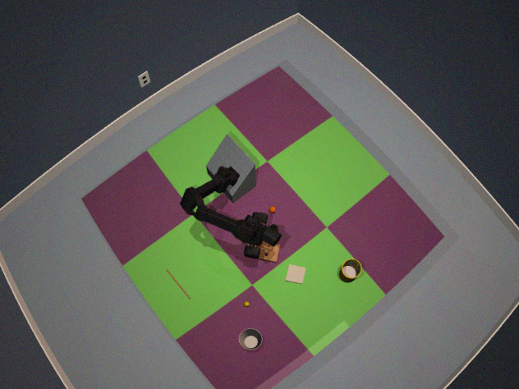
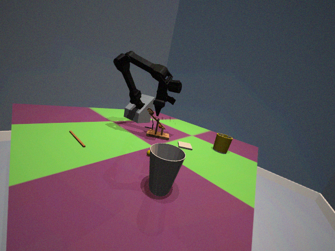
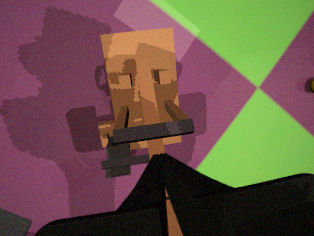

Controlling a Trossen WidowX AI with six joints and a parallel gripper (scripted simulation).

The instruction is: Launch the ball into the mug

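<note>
Now: the wooden catapult 50 mm below my gripper tip, 20 mm behind it and 10 mm to the left of it. Round my gripper tip: flat beige tile: 200 mm ahead, 120 mm below, 50 mm to the left; then small yellow ball: 200 mm to the right, 160 mm ahead, 110 mm below; then orange ball: 180 mm to the left, 110 mm below, 90 mm behind.
</note>
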